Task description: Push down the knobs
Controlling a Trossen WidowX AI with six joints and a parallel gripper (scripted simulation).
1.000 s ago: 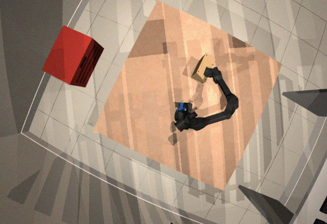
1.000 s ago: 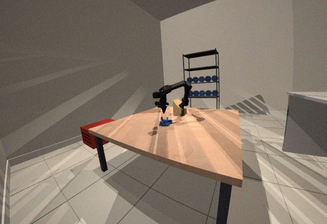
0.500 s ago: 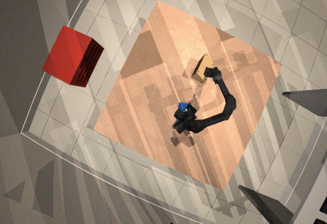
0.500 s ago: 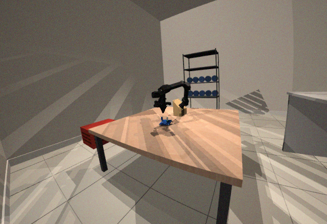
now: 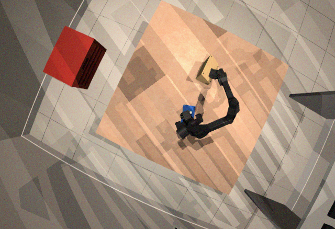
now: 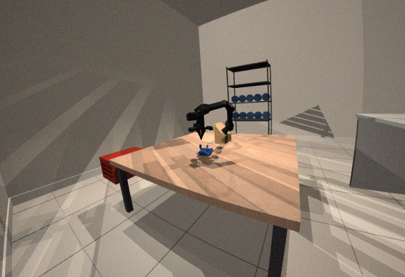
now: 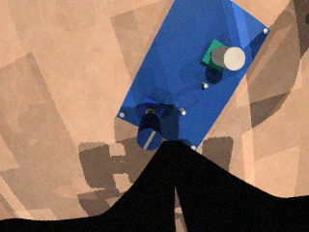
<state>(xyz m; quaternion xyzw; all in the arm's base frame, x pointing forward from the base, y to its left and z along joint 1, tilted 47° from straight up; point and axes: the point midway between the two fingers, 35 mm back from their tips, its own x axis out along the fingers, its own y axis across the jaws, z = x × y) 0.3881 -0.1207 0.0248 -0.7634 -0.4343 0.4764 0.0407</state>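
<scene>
Right now the dark knob is 2 cm ahead of my gripper tip and 5 cm below it. Round my gripper tip: grey knob: 7 cm behind, 2 cm to the left, 8 cm below; then green potentiometer: 7 cm behind, 2 cm to the left, 8 cm below.
</scene>
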